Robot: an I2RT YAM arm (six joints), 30 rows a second.
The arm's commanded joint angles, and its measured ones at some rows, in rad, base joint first. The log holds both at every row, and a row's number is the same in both.
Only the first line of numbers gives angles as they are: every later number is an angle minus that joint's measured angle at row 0.
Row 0, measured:
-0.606, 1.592, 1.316, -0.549, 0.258, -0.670
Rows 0 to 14, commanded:
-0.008, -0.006, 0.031, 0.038, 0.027, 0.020
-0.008, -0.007, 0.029, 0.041, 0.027, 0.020
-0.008, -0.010, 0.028, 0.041, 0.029, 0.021
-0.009, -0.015, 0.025, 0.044, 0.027, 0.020
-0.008, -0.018, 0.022, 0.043, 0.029, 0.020
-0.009, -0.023, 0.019, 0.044, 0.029, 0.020
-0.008, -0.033, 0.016, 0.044, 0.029, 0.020
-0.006, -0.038, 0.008, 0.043, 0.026, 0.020
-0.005, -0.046, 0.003, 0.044, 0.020, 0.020
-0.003, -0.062, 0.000, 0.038, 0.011, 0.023
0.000, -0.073, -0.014, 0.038, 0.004, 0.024
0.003, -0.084, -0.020, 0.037, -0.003, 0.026
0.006, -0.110, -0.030, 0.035, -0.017, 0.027
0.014, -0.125, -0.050, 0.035, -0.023, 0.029
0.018, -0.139, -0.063, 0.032, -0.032, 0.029
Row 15, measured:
0.002, -0.052, -0.039, 0.009, -0.001, 0.005
